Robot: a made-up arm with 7 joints. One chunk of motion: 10 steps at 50 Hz.
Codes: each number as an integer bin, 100 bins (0 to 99) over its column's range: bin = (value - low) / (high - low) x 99, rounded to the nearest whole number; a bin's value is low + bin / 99 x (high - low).
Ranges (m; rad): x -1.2..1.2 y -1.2..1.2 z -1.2..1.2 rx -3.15..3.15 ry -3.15..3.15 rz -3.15..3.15
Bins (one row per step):
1: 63 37 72 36 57 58
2: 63 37 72 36 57 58
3: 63 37 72 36 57 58
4: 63 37 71 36 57 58
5: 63 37 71 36 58 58
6: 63 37 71 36 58 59
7: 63 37 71 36 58 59
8: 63 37 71 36 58 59
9: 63 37 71 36 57 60
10: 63 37 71 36 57 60
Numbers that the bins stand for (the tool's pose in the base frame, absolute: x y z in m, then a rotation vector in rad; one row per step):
1: 0.3273 -0.3030 0.5455 -0.8591 0.4773 0.5409
2: 0.3273 -0.3030 0.5455 -0.8591 0.4773 0.5409
3: 0.3273 -0.3030 0.5455 -0.8591 0.4773 0.5409
4: 0.3273 -0.3030 0.5212 -0.8591 0.4773 0.5409
5: 0.3273 -0.3030 0.5212 -0.8591 0.5409 0.5409
6: 0.3273 -0.3030 0.5212 -0.8591 0.5409 0.6045
7: 0.3273 -0.3030 0.5212 -0.8591 0.5409 0.6045
8: 0.3273 -0.3030 0.5212 -0.8591 0.5409 0.6045
9: 0.3273 -0.3030 0.5212 -0.8591 0.4773 0.6682
10: 0.3273 -0.3030 0.5212 -0.8591 0.4773 0.6682

